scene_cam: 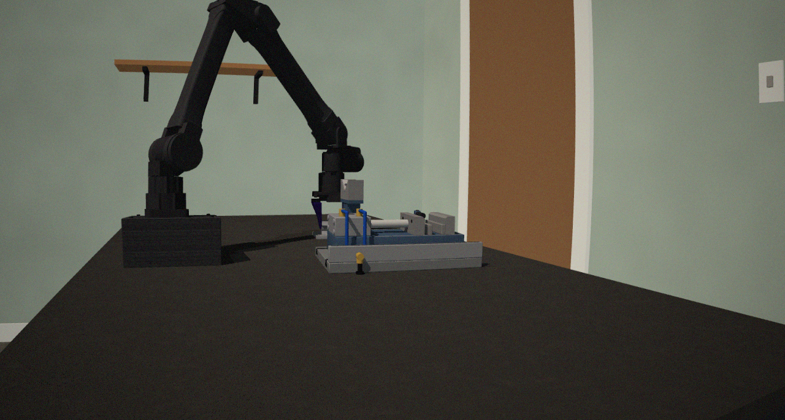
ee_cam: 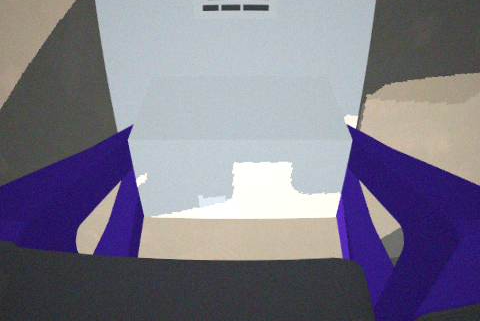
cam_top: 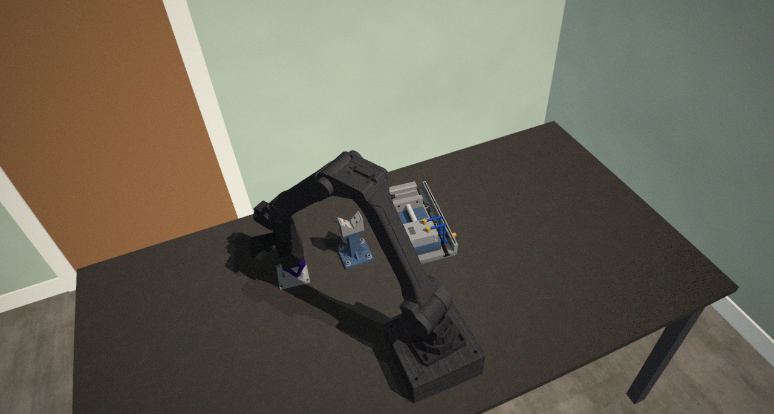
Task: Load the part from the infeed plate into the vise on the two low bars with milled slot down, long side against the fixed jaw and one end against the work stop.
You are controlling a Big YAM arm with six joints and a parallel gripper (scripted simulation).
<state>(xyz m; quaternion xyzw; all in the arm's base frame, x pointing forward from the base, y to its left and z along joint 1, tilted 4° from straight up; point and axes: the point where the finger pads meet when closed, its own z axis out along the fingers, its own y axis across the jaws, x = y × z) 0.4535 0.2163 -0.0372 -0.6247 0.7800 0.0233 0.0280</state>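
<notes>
The part lies 10 mm to the right of my hand. Round my hand: grey infeed plate 10 mm to the left, 30 mm below.
</notes>
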